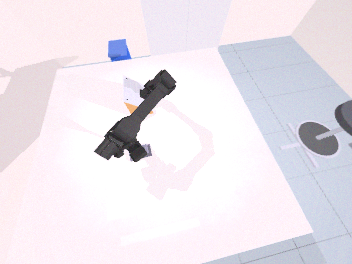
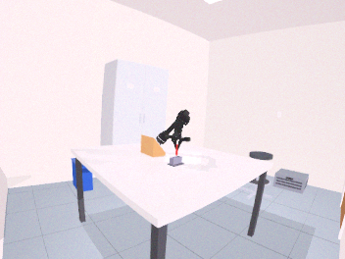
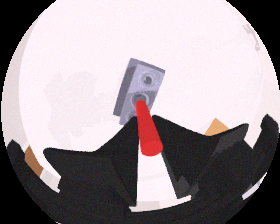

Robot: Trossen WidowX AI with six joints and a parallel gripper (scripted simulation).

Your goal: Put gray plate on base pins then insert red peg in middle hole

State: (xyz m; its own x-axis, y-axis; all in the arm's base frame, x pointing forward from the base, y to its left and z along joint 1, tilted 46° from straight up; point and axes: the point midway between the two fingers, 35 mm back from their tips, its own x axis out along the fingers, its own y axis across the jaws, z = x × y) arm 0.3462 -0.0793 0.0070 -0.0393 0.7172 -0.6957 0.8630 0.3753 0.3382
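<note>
My gripper tip is now 7 cm above the gray plate. Round my gripper tip: red peg (right at my gripper tip).
</note>
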